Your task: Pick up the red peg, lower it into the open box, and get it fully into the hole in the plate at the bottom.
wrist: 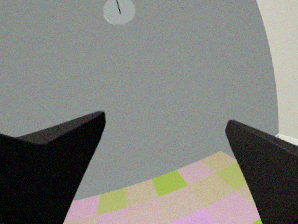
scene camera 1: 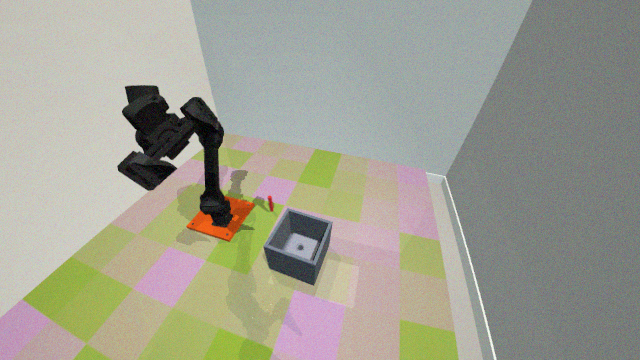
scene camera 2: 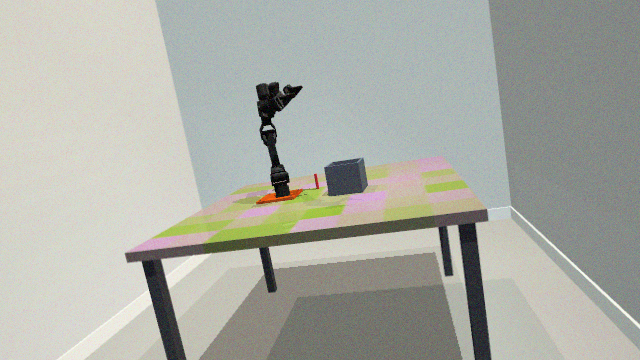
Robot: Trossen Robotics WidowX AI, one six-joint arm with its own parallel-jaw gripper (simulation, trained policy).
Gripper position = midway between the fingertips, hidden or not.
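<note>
Scene camera 1 gives me a sight of my gripper (scene camera 1: 194,145). The wrist view, too, lets me see the gripper (wrist: 168,122).
</note>
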